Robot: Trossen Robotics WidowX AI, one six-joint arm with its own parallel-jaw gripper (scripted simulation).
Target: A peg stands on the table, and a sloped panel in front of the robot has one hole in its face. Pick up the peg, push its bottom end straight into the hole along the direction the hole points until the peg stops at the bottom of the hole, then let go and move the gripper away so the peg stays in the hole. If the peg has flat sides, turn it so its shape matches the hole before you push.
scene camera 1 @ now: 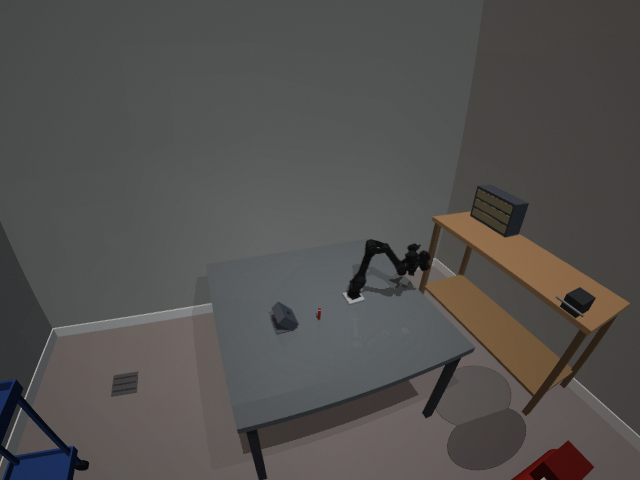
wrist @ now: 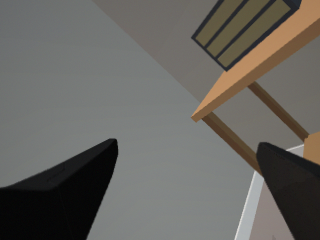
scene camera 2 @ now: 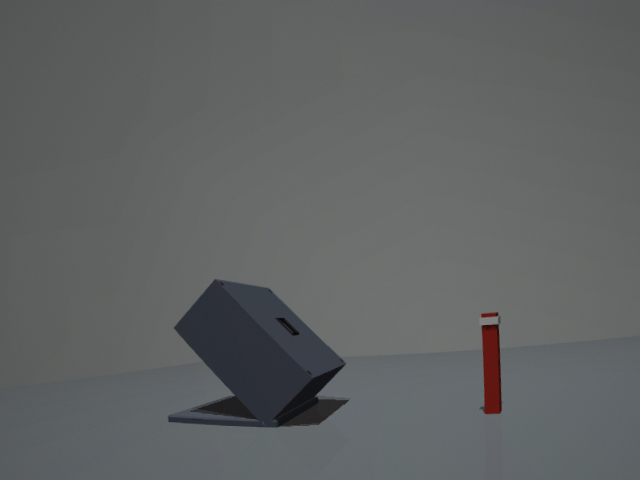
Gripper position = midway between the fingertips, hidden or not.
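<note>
My gripper [wrist: 186, 147] is open and holds nothing. A thin base plate [scene camera 2: 229, 411] and a red square peg [scene camera 2: 490, 330] are visible; in the wrist view the peg is out of frame.
</note>
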